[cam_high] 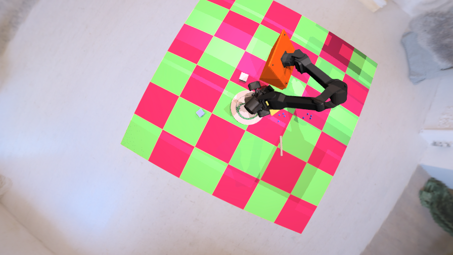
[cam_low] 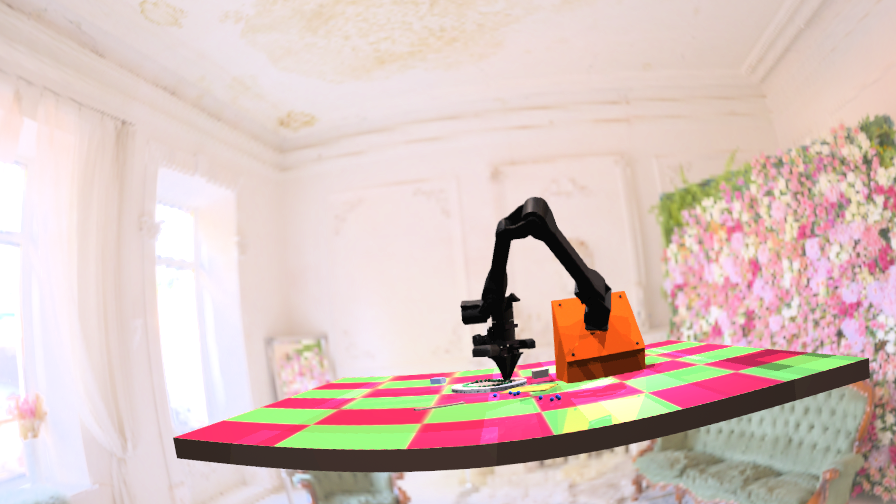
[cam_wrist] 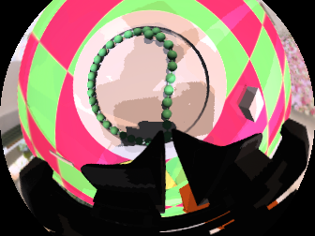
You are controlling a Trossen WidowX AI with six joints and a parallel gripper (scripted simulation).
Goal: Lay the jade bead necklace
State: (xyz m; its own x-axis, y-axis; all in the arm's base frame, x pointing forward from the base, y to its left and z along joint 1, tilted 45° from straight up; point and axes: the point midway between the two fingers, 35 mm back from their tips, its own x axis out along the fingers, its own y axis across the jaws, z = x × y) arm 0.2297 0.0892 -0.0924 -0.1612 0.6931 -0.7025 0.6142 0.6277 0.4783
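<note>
Now: gripper tip 50 mm short of the round bead board, 20 mm to the left of it and 10 mm above it. Also, from my gripper tip: white cube 90 mm behind, 140 mm to the right, 10 mm below; thin white stick 130 mm ahead, 270 mm to the left, 20 mm below; yellow patch 60 mm behind, 100 mm to the left, 20 mm below.
</note>
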